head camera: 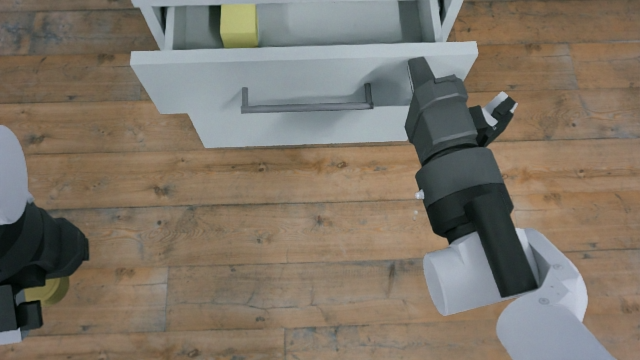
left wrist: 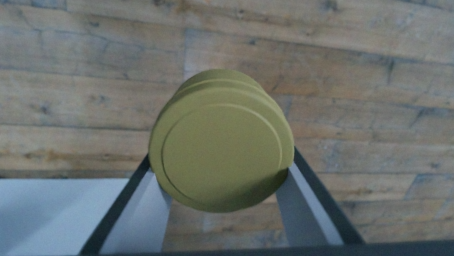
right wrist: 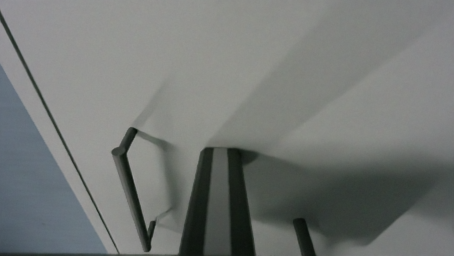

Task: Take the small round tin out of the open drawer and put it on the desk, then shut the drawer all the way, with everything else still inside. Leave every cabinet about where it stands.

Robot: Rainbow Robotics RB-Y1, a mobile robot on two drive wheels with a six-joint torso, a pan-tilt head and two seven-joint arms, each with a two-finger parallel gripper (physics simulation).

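Places are measured from the robot's base along level axes (x ahead, y left, z up), in millimetres.
Pixels of known places: left gripper, between the fingertips: (left wrist: pixel 222 162); right gripper, between the fingertips: (head camera: pixel 415 61) (right wrist: pixel 220 164).
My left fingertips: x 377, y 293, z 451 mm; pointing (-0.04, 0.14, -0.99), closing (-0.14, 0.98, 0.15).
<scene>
Behind a point stands the place of what it marks.
The small round tin (head camera: pixel 56 291) {x 349, y 267, z 469 mm} (left wrist: pixel 221 152) {x 358, y 287, z 474 mm} is yellow-olive. My left gripper (left wrist: pixel 222 162) {x 377, y 293, z 451 mm}, at the lower left in the head view, is shut on it and holds it above the floor. The white drawer (head camera: pixel 200 75) {x 605, y 122, z 468 mm} stands partly open at the top of the head view. A yellow box (head camera: pixel 239 25) {x 705, y 80, z 430 mm} is inside it; part of the inside is hidden. My right gripper (head camera: pixel 417 61) {x 601, y -140, z 489 mm} (right wrist: pixel 220 164) {x 601, y -140, z 489 mm} is shut and empty. Its fingertips are at the white front, to the right of the handle (head camera: pixel 307 107) {x 571, y -8, z 438 mm} in the head view. Whether they touch is hard to tell. No desk can be made out clearly.
The cabinet's edge (head camera: pixel 457 15) shows behind the drawer. In the right wrist view a bar handle (right wrist: pixel 131 190) {x 648, y -49, z 561 mm} is at the left and part of another handle (right wrist: pixel 303 237) {x 591, y -92, z 435 mm} at the bottom. A white surface (left wrist: pixel 50 215) {x 684, y 36, z 171 mm} lies at the lower left of the left wrist view, above wooden floor (head camera: pixel 300 225) {x 528, y 11, z 0 mm}.
</scene>
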